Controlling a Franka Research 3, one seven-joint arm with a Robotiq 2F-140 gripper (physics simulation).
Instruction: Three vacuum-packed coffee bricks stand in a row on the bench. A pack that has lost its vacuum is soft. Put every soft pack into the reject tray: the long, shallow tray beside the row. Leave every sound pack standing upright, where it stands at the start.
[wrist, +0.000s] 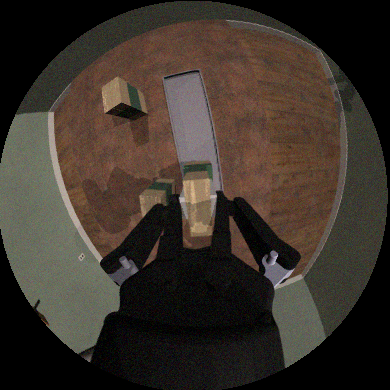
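My gripper (199, 188) is shut on a tan coffee pack (198, 182) with a green band, at the centre of the wrist view. The light finger pads lie against its two sides. The pack overlaps the near end of the long, shallow grey tray (190, 110); its height over the tray cannot be told. Its lower end looks narrowed, then flared. A second coffee pack (152, 199) is close to the left finger, which partly hides it. A third coffee pack (116, 97) is at the upper left, apart from the tray.
The brown bench top (245, 115) has pale edges on the left and right. Dark shadows lie on it at the left, near the second pack. A green surface (35, 200) shows beyond the left edge.
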